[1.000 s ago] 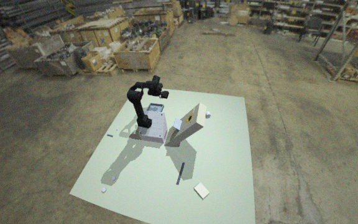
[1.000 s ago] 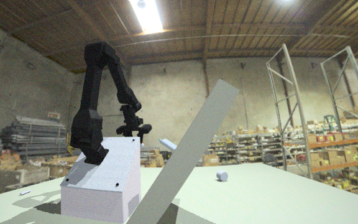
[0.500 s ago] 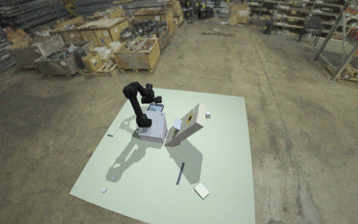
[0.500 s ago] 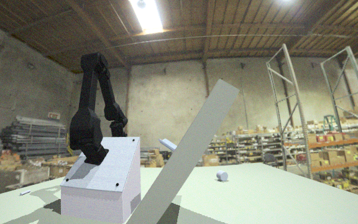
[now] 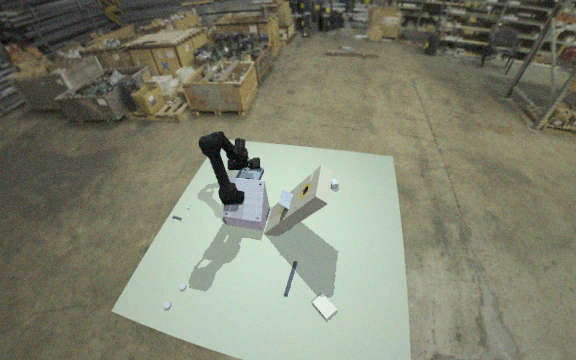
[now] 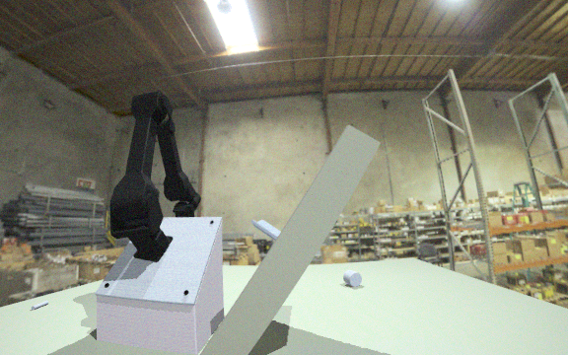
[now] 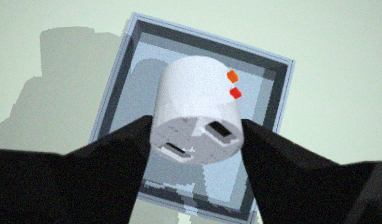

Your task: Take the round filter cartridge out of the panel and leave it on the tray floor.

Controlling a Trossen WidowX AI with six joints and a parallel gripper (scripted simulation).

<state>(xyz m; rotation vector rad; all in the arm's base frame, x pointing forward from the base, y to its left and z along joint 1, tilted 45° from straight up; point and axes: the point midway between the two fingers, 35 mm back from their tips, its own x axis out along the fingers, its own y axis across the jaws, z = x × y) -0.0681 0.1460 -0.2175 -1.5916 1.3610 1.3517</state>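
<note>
Now: the round filter cartridge right at my gripper tip. The rest, counted from my gripper tip: grey-blue tray 8 cm below, 1 cm to the left.
</note>
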